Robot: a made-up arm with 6 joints.
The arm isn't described. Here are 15 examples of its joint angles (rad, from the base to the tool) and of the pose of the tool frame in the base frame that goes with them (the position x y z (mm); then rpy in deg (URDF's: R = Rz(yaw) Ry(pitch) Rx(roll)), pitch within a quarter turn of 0, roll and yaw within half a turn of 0).
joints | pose
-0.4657 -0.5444 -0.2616 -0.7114 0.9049 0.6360 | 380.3 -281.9 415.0 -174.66 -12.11 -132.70
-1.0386 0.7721 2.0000 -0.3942 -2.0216 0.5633 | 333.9 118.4 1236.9 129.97 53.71 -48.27
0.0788 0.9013 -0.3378 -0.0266 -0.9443 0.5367 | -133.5 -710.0 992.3 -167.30 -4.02 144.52
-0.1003 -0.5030 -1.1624 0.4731 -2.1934 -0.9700 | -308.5 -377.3 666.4 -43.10 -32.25 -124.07
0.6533 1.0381 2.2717 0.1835 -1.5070 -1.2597 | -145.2 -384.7 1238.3 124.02 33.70 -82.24
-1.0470 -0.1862 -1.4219 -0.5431 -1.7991 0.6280 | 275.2 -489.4 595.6 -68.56 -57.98 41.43
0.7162 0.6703 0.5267 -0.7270 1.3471 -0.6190 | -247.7 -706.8 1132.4 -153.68 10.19 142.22
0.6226 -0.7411 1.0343 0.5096 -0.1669 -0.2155 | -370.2 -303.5 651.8 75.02 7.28 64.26
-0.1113 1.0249 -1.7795 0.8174 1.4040 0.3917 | -150.0 -113.2 914.5 18.43 -45.36 142.83
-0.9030 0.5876 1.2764 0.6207 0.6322 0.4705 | 205.7 -260.4 834.0 45.37 61.46 33.18
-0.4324 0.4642 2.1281 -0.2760 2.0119 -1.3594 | 20.5 -421.5 1109.5 20.37 62.33 51.80
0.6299 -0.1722 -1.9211 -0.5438 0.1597 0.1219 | -748.3 -547.0 604.9 -14.80 -55.47 -18.01
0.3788 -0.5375 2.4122 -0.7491 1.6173 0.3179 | -494.7 -746.0 860.9 109.28 33.62 15.50
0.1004 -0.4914 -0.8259 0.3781 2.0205 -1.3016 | -164.1 -257.1 919.0 -162.90 -14.84 173.33
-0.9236 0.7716 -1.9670 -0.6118 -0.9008 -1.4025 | 286.8 -672.9 1248.0 162.05 -32.95 63.86
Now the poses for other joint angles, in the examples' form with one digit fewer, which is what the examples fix.
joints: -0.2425 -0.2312 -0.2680 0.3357 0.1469 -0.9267
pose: 23 -559 839 117.7 -15.2 177.6
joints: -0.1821 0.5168 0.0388 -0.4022 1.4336 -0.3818
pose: 249 -506 1001 -128.3 3.7 -173.4
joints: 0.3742 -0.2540 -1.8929 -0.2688 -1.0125 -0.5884
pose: -620 -619 704 -89.8 -43.2 -27.8
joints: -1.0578 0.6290 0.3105 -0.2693 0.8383 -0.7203
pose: 532 -64 1119 -175.3 13.2 -129.9
